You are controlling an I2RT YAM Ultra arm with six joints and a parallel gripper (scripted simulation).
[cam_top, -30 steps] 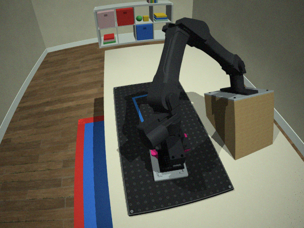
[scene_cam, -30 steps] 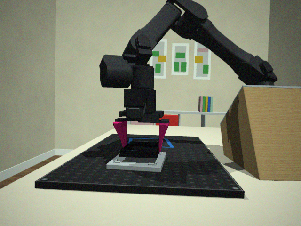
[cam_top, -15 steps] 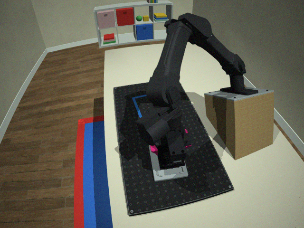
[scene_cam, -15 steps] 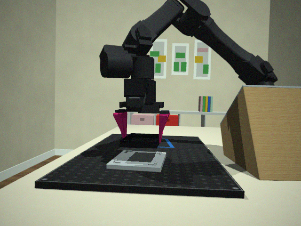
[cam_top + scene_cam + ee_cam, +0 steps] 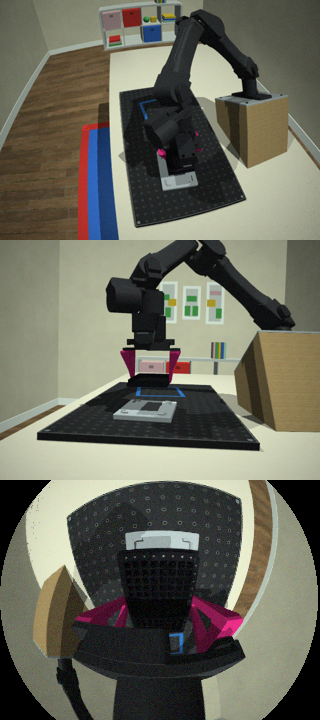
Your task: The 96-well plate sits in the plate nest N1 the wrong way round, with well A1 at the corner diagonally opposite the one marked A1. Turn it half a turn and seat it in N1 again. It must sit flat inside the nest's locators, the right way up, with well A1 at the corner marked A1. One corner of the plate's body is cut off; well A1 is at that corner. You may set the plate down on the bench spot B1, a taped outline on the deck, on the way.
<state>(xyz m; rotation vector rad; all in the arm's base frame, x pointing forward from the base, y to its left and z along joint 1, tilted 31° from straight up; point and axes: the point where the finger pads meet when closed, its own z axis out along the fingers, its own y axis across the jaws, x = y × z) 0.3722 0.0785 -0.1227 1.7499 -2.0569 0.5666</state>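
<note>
Now: hand 1 cm short of the grey plate nest N1 and 7 cm above it. The rest, counted from my hand: black 96-well plate right at my hand.
</note>
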